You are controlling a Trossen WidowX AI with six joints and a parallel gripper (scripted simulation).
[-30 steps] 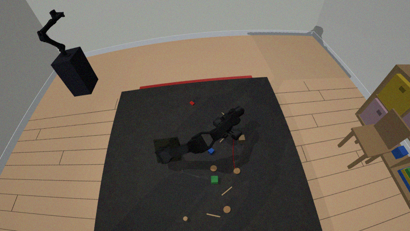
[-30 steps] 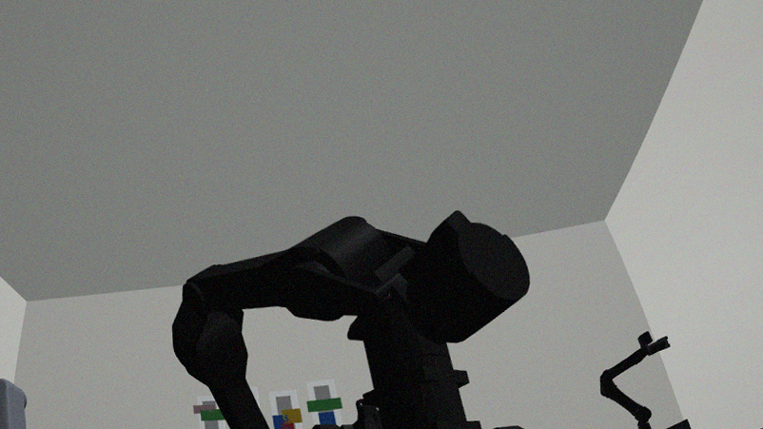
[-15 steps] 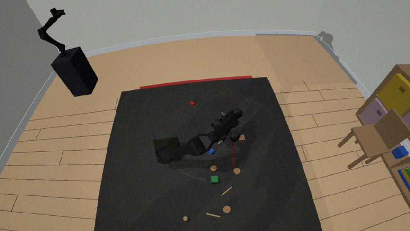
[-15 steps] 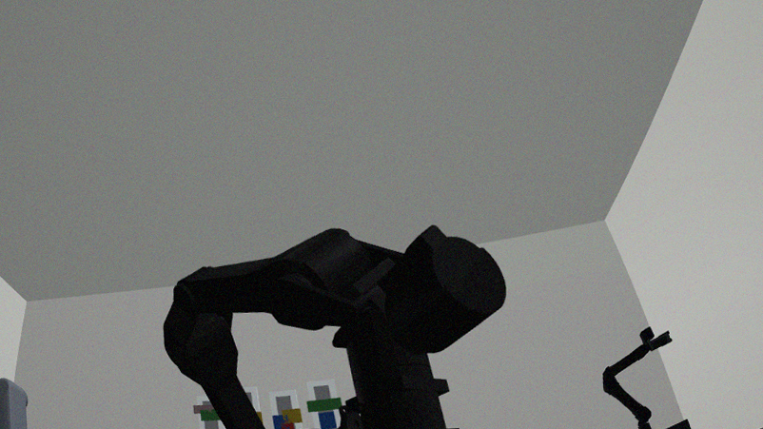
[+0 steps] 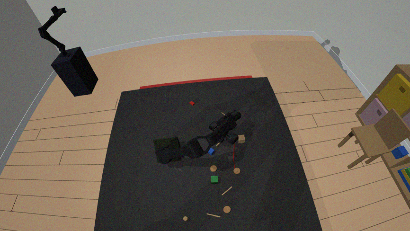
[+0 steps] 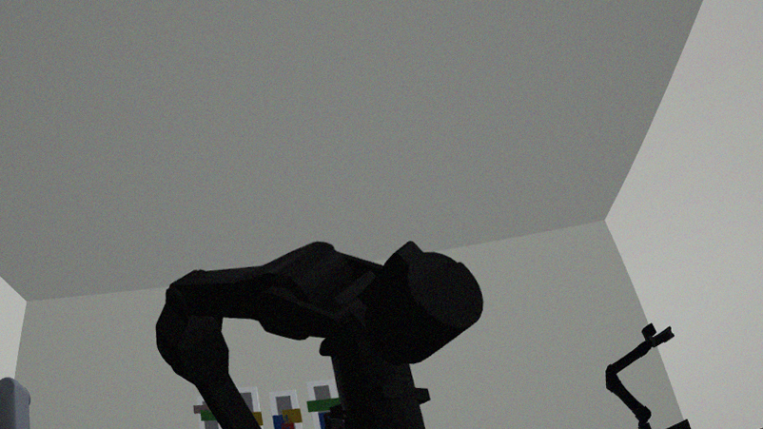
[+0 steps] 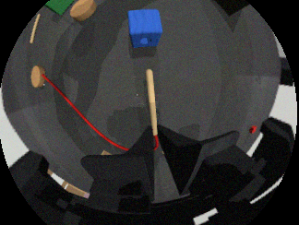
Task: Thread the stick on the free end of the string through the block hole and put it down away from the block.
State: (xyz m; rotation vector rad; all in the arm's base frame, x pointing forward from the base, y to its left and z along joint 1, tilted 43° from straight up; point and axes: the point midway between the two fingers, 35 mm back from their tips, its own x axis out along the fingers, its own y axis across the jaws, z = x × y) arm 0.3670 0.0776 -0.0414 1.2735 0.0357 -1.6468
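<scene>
Now: gripper tip 8 cm past the blue cube and 8 cm to the left of it. The rest, counted from my gripper tip: green cube: 8 cm behind, 27 cm to the right; wooden block: 12 cm ahead, 2 cm to the right, 1 cm above; red piece: 20 cm behind, 33 cm to the left, 1 cm below.
</scene>
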